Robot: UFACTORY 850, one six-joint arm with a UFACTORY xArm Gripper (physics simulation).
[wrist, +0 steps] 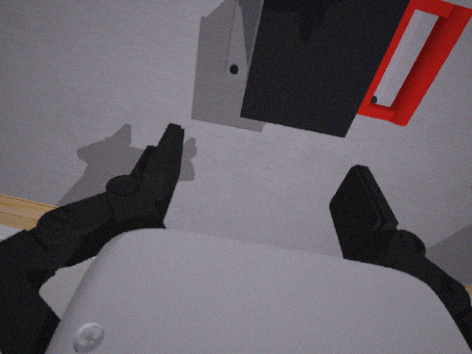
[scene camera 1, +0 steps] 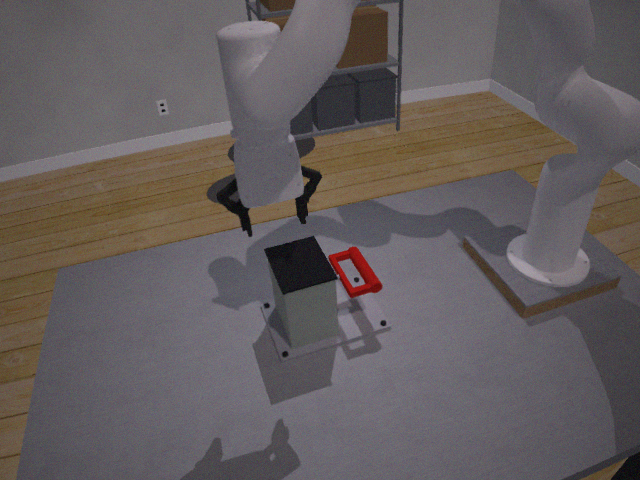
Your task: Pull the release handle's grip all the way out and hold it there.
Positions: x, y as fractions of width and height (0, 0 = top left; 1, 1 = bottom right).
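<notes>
You'd find my gripper here (scene camera 1: 0.43, 0.47), and the wrist view picks my gripper out too (wrist: 0.56, 0.48). There's also a base plate (scene camera 1: 0.56, 0.66).
</notes>
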